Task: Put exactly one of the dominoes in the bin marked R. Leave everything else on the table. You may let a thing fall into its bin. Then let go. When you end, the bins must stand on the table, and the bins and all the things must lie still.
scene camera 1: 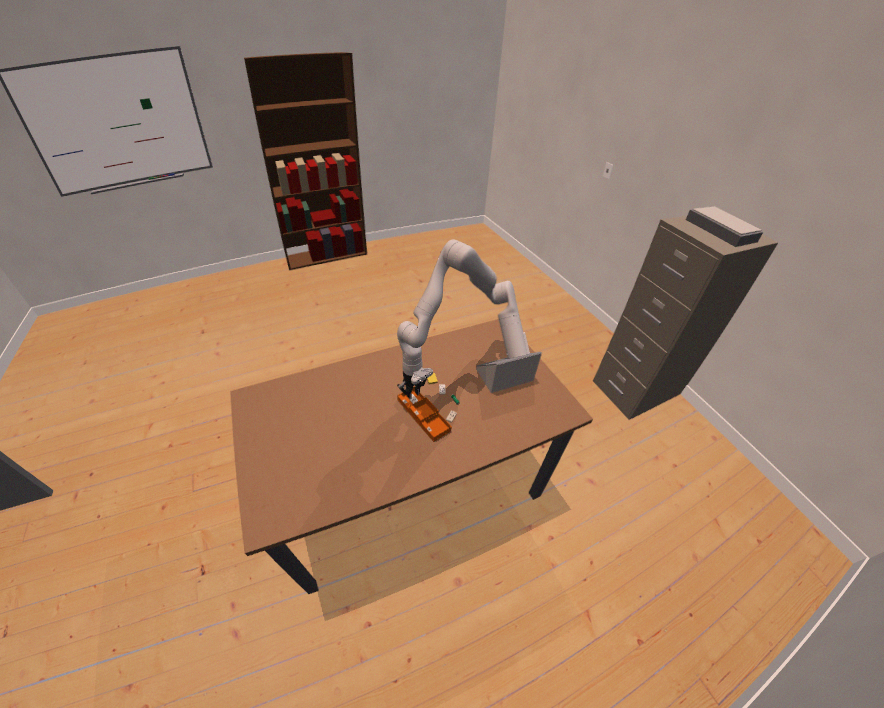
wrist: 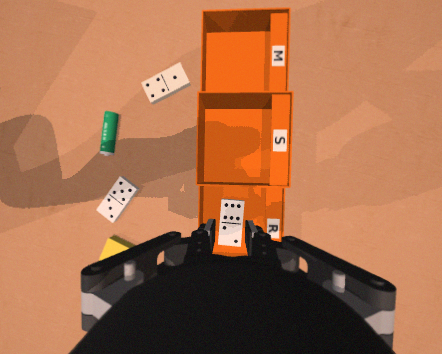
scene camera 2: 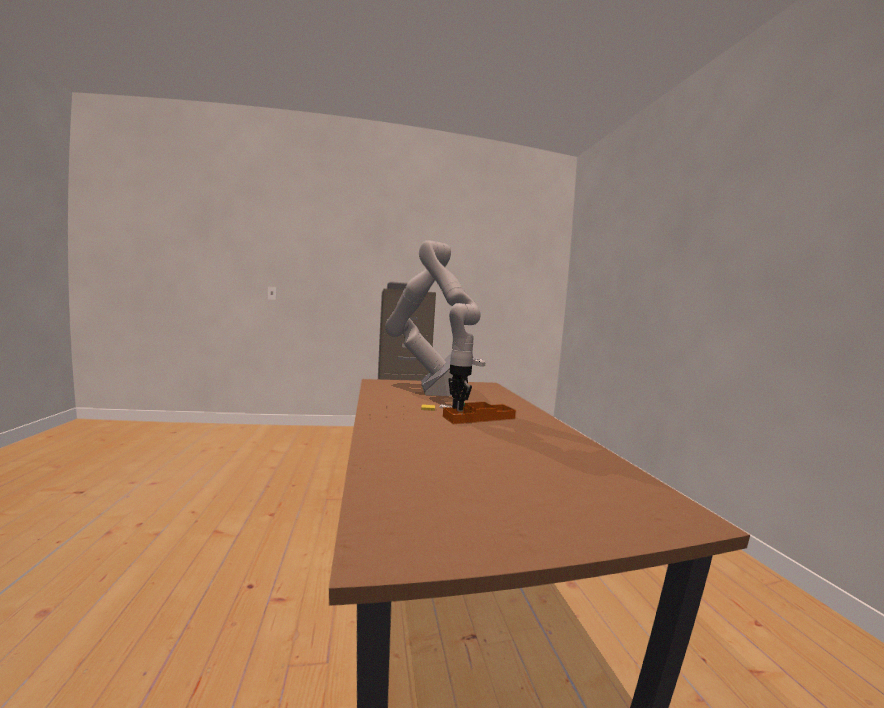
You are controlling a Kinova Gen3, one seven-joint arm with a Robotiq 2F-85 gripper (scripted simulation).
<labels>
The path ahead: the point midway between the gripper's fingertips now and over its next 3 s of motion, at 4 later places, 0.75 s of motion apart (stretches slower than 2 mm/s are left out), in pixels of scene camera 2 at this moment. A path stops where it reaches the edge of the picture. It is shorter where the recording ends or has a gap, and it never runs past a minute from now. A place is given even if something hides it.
My gripper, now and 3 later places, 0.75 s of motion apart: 457, 409; 458, 399; 459, 377; 461, 358
</labels>
